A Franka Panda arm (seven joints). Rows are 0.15 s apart.
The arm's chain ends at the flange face. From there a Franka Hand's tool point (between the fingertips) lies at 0.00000 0.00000 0.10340 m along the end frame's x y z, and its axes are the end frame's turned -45 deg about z.
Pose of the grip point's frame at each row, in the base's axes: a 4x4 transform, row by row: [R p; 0 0 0 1], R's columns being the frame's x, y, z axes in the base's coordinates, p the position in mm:
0.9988 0.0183 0.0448 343.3; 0.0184 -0.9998 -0.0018 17.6; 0.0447 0.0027 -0.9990 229.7; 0 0 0 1
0.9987 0.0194 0.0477 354.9; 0.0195 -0.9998 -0.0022 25.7; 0.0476 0.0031 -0.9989 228.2; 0 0 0 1
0.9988 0.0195 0.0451 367.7; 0.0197 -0.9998 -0.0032 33.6; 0.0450 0.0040 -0.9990 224.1; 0 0 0 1
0.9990 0.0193 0.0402 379.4; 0.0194 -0.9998 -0.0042 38.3; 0.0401 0.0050 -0.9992 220.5; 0 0 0 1
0.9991 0.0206 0.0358 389.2; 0.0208 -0.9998 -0.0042 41.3; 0.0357 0.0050 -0.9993 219.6; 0 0 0 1
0.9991 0.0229 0.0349 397.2; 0.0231 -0.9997 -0.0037 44.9; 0.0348 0.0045 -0.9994 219.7; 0 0 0 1
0.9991 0.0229 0.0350 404.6; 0.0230 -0.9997 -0.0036 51.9; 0.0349 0.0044 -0.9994 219.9; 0 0 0 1
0.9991 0.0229 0.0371 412.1; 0.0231 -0.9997 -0.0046 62.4; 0.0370 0.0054 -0.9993 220.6; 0 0 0 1
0.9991 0.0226 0.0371 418.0; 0.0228 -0.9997 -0.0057 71.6; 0.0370 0.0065 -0.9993 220.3; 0 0 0 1
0.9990 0.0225 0.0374 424.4; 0.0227 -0.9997 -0.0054 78.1; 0.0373 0.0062 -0.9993 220.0; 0 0 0 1
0.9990 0.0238 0.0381 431.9; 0.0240 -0.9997 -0.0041 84.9; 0.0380 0.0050 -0.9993 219.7; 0 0 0 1
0.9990 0.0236 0.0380 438.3; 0.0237 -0.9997 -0.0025 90.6; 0.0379 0.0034 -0.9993 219.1; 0 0 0 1
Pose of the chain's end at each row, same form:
0.7192 -0.6933 0.0448 338.7; -0.6940 -0.7200 -0.0018 17.8; 0.0335 -0.0297 -0.9990 333.0; 0 0 0 1
0.7199 -0.6925 0.0477 350.0; -0.6932 -0.7208 -0.0022 25.9; 0.0359 -0.0315 -0.9989 331.5; 0 0 0 1
0.7200 -0.6925 0.0451 363.0; -0.6930 -0.7209 -0.0032 33.9; 0.0346 -0.0290 -0.9990 327.4; 0 0 0 1
0.7200 -0.6928 0.0402 375.2; -0.6932 -0.7207 -0.0042 38.7; 0.0319 -0.0248 -0.9992 323.8; 0 0 0 1
0.7210 -0.6919 0.0358 385.5; -0.6923 -0.7217 -0.0042 41.7; 0.0288 -0.0217 -0.9993 322.9; 0 0 0 1
0.7227 -0.6903 0.0349 393.6; -0.6906 -0.7232 -0.0037 45.3; 0.0278 -0.0214 -0.9994 323.0; 0 0 0 1
0.7227 -0.6903 0.0350 401.0; -0.6906 -0.7232 -0.0036 52.3; 0.0278 -0.0216 -0.9994 323.2; 0 0 0 1
0.7227 -0.6903 0.0371 408.3; -0.6906 -0.7232 -0.0046 62.9; 0.0300 -0.0223 -0.9993 323.9; 0 0 0 1
0.7225 -0.6905 0.0371 414.2; -0.6908 -0.7230 -0.0057 72.2; 0.0308 -0.0216 -0.9993 323.6; 0 0 0 1
0.7223 -0.6905 0.0374 420.5; -0.6908 -0.7229 -0.0054 78.7; 0.0308 -0.0220 -0.9993 323.3; 0 0 0 1
0.7232 -0.6896 0.0381 428.0; -0.6899 -0.7239 -0.0041 85.3; 0.0304 -0.0233 -0.9993 323.0; 0 0 0 1
0.7231 -0.6897 0.0380 434.4; -0.6901 -0.7237 -0.0025 90.9; 0.0292 -0.0244 -0.9993 322.4; 0 0 0 1

